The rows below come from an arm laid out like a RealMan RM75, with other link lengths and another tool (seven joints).
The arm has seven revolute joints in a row. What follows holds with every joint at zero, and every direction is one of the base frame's. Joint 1 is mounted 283.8 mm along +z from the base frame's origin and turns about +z. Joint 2 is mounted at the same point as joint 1 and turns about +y. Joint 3 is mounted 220.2 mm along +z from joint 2 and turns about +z. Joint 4 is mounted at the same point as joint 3 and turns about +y. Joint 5 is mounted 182.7 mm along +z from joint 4 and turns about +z. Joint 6 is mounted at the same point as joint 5 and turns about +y. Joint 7 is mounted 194.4 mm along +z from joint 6 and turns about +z. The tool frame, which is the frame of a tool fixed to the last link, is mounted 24 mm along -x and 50 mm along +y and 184 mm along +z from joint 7; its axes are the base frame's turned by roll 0, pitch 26.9 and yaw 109.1 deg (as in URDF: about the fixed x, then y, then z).
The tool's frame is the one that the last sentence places.
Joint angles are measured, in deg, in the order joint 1, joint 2, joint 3, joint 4, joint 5, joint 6, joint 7. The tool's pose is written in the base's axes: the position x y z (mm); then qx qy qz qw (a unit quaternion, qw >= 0). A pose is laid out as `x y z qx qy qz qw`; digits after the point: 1 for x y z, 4 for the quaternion.
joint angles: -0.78 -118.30 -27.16 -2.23 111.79 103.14 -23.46
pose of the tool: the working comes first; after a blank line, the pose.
Where each joint sits with the arm in this pose, in the base's axes (m; each line is computed from the numbers above, not from the rounded line before):
joint 1: 0.0000 0.0000 0.2838
joint 2: 0.0000 0.0000 0.2838
joint 3: -0.1939 0.0026 0.1794
joint 4: -0.1939 0.0026 0.1794
joint 5: -0.3515 0.0080 0.0873
joint 6: -0.3515 0.0080 0.0873
joint 7: -0.3169 0.1952 0.1265
the tool: -0.2578 0.3778 0.1150

-257.8 377.8 115.0 -0.5822 0.5067 0.1749 0.6113
